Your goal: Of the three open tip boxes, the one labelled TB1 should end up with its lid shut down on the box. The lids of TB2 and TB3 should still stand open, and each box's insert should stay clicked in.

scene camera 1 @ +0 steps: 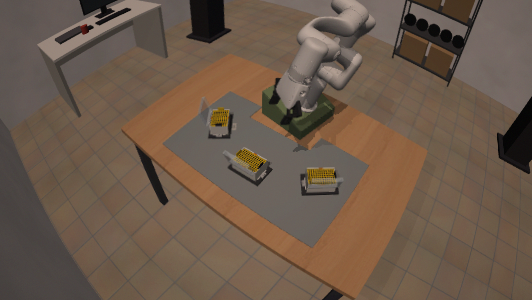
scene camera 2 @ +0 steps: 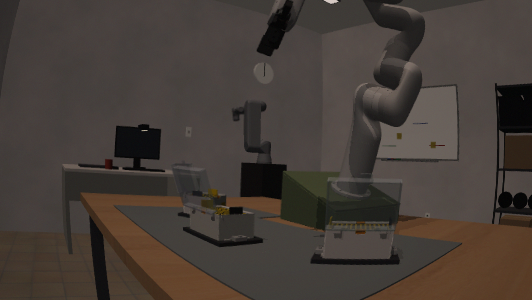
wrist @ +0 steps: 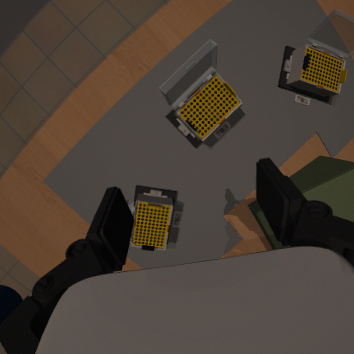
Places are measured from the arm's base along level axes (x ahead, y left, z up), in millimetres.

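Pixels of known places: gripper, between the fingertips: (scene camera 1: 278,113) (scene camera 2: 266,50) (wrist: 189,191); arm's base, origin of its link: (scene camera 1: 304,102).
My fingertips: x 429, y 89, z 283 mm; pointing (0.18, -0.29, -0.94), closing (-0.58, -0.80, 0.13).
Ahead of a thing's pixels: the offset from my fingertips to its middle. "spot": to the spot under its first point. Level surfaces: height alone.
TB1 {145 mm back, 372 mm right, 339 mm down} (scene camera 1: 219,129) (scene camera 2: 186,210) (wrist: 322,70) is the white box at the left of the mat in scene camera 1; its clear lid {spot: 116 mm back, 455 mm right, 269 mm down} (scene camera 1: 204,108) (scene camera 2: 192,184) (wrist: 333,33) stands open. TB3 {4 mm back, 120 mm right, 307 mm down} (scene camera 1: 254,169) (scene camera 2: 224,226) (wrist: 207,107), the middle box, has its lid {spot: 69 mm ahead, 131 mm right, 269 mm down} (wrist: 190,72) open. TB2 {spot: 26 mm back, 194 mm left, 293 mm down} (scene camera 1: 321,187) (scene camera 2: 358,245) (wrist: 152,225), at the right in scene camera 1, has its lid (scene camera 2: 364,202) open, mostly hidden by a finger in the wrist view. The yellow inserts look seated. My gripper (scene camera 1: 280,111) (scene camera 2: 265,50) (wrist: 189,191) is open and empty, high above the table, apart from all boxes.
The boxes sit in dark holders on a grey mat {372 mm down} (scene camera 1: 285,212) (scene camera 2: 280,270) (wrist: 100,150) on the wooden table {375 mm down} (scene camera 1: 395,185). The green base block (scene camera 1: 300,125) (scene camera 2: 305,200) (wrist: 330,195) under the arm stands at the mat's rear edge.
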